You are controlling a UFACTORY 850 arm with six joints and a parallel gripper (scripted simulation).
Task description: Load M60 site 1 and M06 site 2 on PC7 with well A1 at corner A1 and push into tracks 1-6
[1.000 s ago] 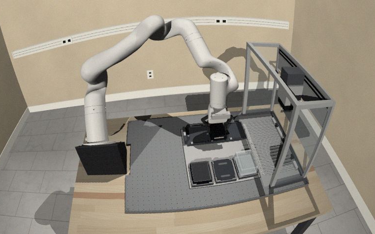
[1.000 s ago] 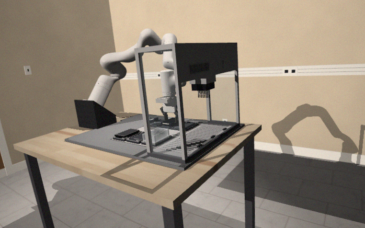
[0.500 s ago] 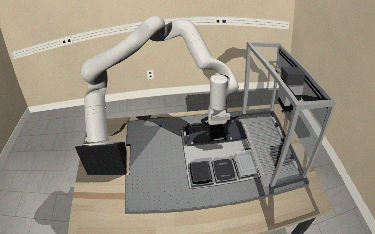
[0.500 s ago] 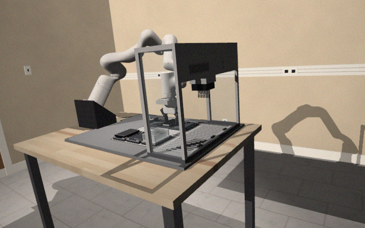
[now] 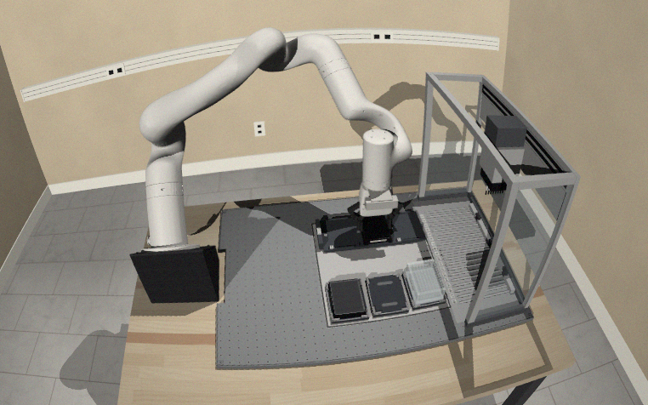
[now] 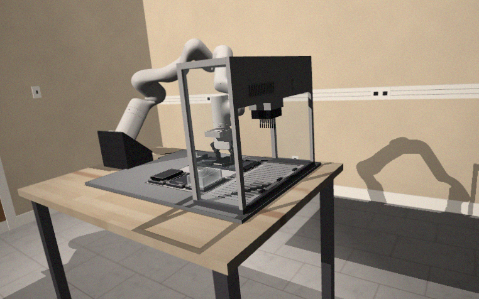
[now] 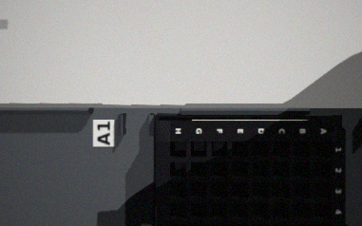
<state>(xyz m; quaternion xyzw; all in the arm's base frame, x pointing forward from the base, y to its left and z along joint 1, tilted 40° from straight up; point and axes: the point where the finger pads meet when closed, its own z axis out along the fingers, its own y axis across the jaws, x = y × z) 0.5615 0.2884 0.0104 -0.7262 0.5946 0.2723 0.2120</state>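
Right now my hand is 10 mm past the plate carrier PC7 and 10 mm above it. From my hand the other things lie so: nest S1 (280 mm to the right, 80 mm behind, 20 mm below); clear deep-well block M09 (240 mm to the right, 130 mm ahead); nest S2 (260 mm to the right, 30 mm ahead, 20 mm below).
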